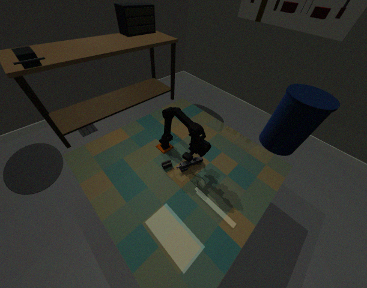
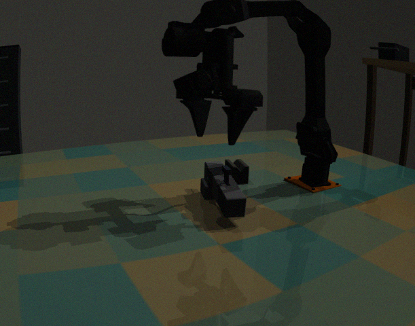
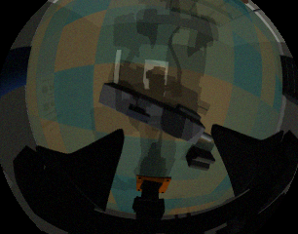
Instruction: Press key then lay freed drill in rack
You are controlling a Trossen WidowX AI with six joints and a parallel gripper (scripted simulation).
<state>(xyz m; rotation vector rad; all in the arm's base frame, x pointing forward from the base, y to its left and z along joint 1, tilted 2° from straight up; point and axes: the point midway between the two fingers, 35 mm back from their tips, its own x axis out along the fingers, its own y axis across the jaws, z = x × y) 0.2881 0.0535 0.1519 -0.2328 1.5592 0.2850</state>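
The drill is 2 cm behind my gripper tip, 5 cm to the right of it and 8 cm below it. From my gripper tip the other things lie so: dark rack: 11 cm behind, 15 cm to the right, 11 cm below; short key: 1 cm behind, 3 cm to the left, 7 cm below; long grey block: 1 cm behind, 1 cm to the left, 9 cm below.
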